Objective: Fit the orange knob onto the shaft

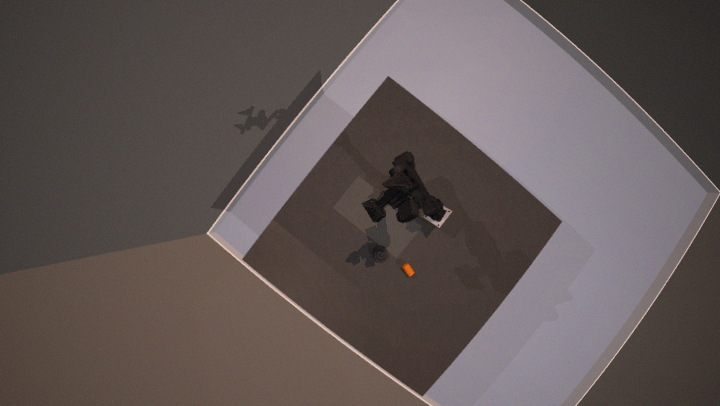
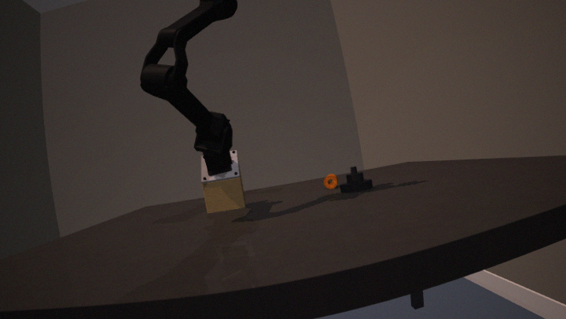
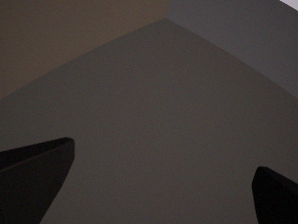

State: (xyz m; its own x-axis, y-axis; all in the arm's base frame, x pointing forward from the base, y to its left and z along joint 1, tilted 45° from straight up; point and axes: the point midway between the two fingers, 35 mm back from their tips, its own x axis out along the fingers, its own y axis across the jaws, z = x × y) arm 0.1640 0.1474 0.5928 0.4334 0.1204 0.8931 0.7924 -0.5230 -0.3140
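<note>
The orange knob lies 660 mm below my gripper tip, 400 mm to the left of it and 180 mm ahead of it. Round my gripper tip: round pedestal: 650 mm below, 220 mm to the left, 200 mm ahead.
</note>
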